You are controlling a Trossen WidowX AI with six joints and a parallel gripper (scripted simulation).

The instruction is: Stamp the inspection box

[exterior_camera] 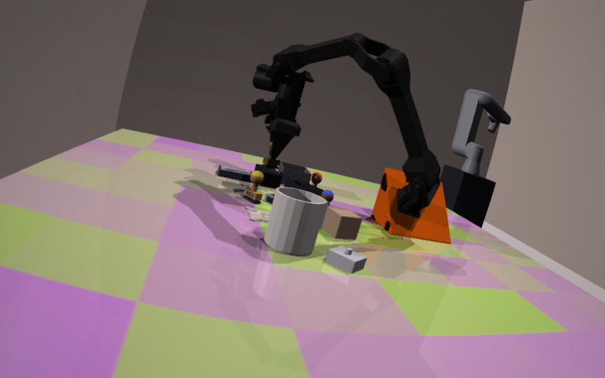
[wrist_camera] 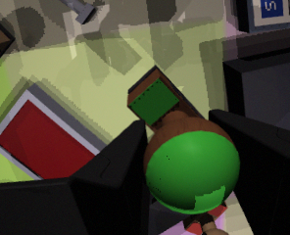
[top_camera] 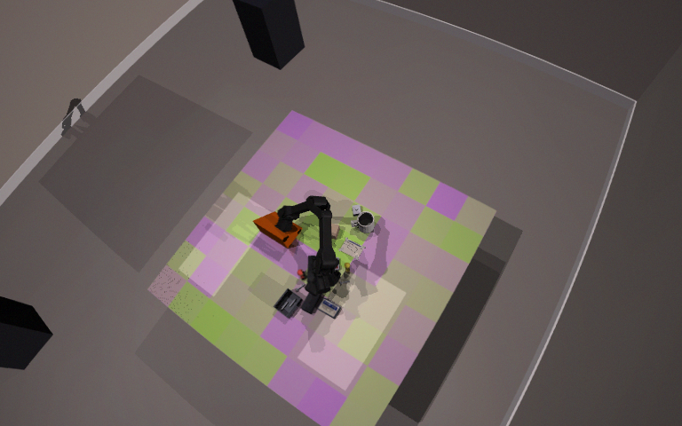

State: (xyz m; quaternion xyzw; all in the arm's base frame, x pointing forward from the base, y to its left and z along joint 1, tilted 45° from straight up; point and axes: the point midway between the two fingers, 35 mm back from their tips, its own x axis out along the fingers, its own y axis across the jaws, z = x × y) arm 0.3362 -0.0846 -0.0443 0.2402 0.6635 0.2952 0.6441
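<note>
The red ink pad is 90 mm to the left of my gripper tip, 80 mm below it and 50 mm behind it. The rest, counted from my gripper tip: green-knobbed stamp right at my gripper tip; dark block 100 mm behind, 70 mm below, 10 mm to the left; yellow-knobbed stamp 120 mm to the left, 60 mm below, 30 mm ahead.
</note>
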